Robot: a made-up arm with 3 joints. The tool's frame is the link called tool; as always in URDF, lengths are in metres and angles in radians. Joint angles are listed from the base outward.
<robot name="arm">
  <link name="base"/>
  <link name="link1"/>
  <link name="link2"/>
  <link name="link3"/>
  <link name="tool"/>
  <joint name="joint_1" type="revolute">
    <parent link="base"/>
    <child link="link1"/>
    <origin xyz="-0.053 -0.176 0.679" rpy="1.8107 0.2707 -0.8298"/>
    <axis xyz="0 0 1"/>
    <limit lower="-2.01" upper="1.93"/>
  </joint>
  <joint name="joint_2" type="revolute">
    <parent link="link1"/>
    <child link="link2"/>
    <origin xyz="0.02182 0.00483 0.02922" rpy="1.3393 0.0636 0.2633"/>
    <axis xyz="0 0 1"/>
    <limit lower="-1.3" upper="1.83"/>
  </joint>
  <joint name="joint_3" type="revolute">
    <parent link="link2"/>
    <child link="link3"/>
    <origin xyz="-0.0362 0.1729 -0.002" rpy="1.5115 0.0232 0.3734"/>
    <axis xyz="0 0 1"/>
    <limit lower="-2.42" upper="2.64"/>
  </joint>
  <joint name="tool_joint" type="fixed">
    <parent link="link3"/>
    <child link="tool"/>
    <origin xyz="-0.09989 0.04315 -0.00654" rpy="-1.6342 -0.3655 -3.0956"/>
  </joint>
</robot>
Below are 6 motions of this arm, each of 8 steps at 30 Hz.
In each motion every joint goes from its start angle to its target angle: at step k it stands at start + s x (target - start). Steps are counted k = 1, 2, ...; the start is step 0. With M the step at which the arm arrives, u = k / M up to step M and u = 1 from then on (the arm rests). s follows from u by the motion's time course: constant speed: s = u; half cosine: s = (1 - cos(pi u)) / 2; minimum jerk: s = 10 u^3 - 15 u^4 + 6 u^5.
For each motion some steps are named. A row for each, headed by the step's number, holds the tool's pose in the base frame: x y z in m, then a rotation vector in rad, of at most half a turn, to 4 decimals.
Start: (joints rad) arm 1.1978 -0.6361 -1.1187
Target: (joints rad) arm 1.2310 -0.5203 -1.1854
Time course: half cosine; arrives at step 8
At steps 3, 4, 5, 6, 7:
3: -0.1717 -0.3972 0.7009 -2.3930 0.9102 1.0272
4: -0.1735 -0.3965 0.6991 -2.4002 0.9137 0.9871
5: -0.1752 -0.3958 0.6972 -2.4068 0.9173 0.9469
6: -0.1767 -0.3952 0.6956 -2.4120 0.9204 0.9129
7: -0.1776 -0.3948 0.6945 -2.4153 0.9225 0.8901

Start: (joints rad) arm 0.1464 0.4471 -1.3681
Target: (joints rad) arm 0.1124 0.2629 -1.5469
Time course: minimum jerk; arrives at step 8
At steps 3, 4, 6, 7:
3: -0.2430 -0.2705 0.5623 -1.3263 0.8831 0.9267
4: -0.2414 -0.2820 0.5653 -1.3778 0.8876 0.9543
6: -0.2367 -0.3018 0.5706 -1.4708 0.8900 1.0000
7: -0.2354 -0.3061 0.5718 -1.4917 0.8896 1.0095

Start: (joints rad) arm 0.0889 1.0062 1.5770
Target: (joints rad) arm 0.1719 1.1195 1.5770
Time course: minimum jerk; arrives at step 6
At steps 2, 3, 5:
2: -0.1926 -0.0811 0.7562 0.8516 -1.3195 0.3932
3: -0.1891 -0.0749 0.7523 0.8101 -1.3454 0.3816
5: -0.1829 -0.0655 0.7459 0.7439 -1.3871 0.3628

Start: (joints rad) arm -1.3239 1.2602 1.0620
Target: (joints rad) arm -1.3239 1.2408 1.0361
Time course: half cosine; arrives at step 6
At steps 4, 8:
4: -0.0453 -0.1816 0.8468 1.5589 -0.0738 -0.1897
8: -0.0461 -0.1816 0.8468 1.5609 -0.0702 -0.1814

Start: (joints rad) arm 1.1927 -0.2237 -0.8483
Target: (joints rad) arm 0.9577 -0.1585 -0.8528
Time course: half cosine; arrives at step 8
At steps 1, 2, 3, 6, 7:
1: -0.1928 -0.3586 0.6081 -1.9722 0.6866 0.8675
2: -0.1928 -0.3574 0.6056 -1.9509 0.6774 0.8834
3: -0.1930 -0.3555 0.6020 -1.9186 0.6638 0.9068
6: -0.1945 -0.3480 0.5906 -1.8075 0.6212 0.9818
7: -0.1949 -0.3463 0.5884 -1.7849 0.6132 0.9961

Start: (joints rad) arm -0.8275 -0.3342 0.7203
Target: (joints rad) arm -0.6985 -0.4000 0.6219
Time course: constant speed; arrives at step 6
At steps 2, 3, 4, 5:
2: -0.2084 -0.3228 0.7120 1.6609 -0.3541 1.6764
3: -0.2101 -0.3221 0.7100 1.6217 -0.3488 1.7038
4: -0.2116 -0.3213 0.7079 1.5821 -0.3432 1.7307
5: -0.2131 -0.3207 0.7057 1.5423 -0.3374 1.7570

